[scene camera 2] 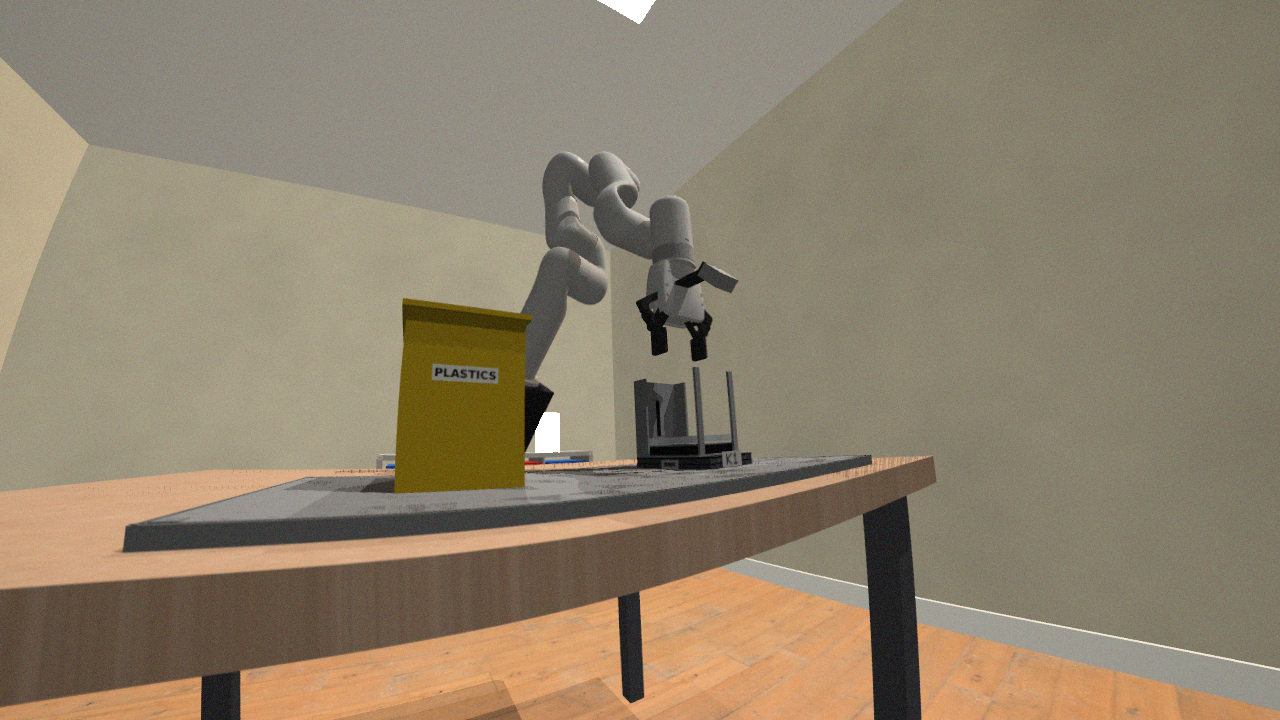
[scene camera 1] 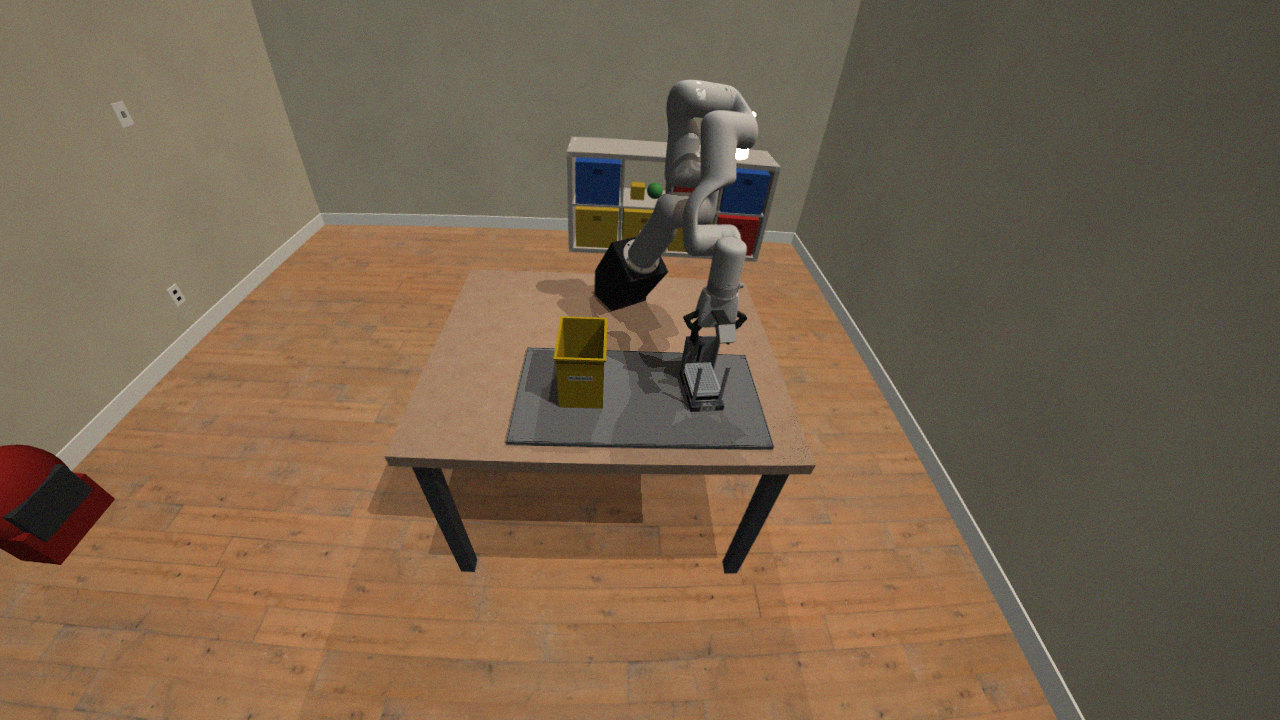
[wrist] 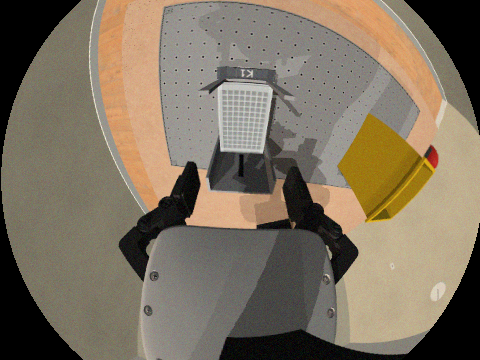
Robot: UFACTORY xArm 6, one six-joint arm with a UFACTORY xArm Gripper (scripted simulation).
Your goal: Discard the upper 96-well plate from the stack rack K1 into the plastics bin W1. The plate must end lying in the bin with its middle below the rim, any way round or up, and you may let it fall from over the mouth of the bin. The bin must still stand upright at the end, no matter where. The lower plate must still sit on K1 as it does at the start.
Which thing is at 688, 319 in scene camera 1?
My gripper.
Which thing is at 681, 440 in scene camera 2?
A 96-well plate.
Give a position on a yellow plastics bin W1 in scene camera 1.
At 579, 355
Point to a 96-well plate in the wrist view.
At 260, 108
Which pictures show the yellow plastics bin W1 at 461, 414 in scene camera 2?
Scene camera 2, scene camera 1 and the wrist view: all of them.
